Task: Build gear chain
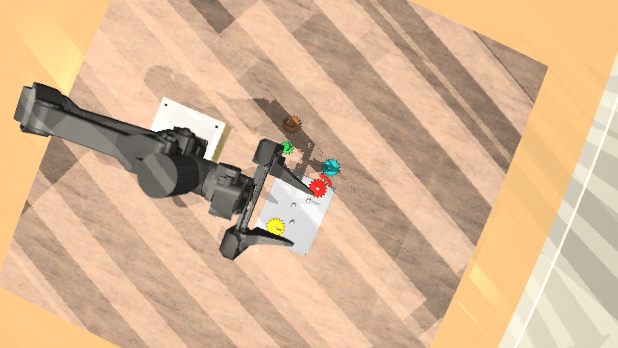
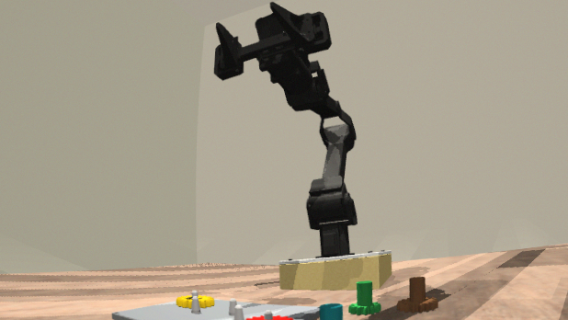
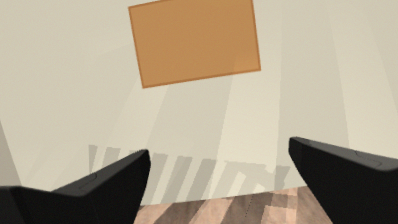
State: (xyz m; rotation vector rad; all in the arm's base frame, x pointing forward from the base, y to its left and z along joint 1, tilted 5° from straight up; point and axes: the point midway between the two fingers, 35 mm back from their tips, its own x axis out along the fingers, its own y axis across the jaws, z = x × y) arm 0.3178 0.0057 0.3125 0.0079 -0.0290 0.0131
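Now: gripper tip 11 cm past the green gear, 11 cm to the right of it and 38 cm above it. The rest, counted from my gripper tip: grey board: 2 cm behind, 5 cm to the right, 38 cm below; red gear: 2 cm ahead, 4 cm to the left, 38 cm below; red arrow: 3 cm ahead, 7 cm to the left, 38 cm below.
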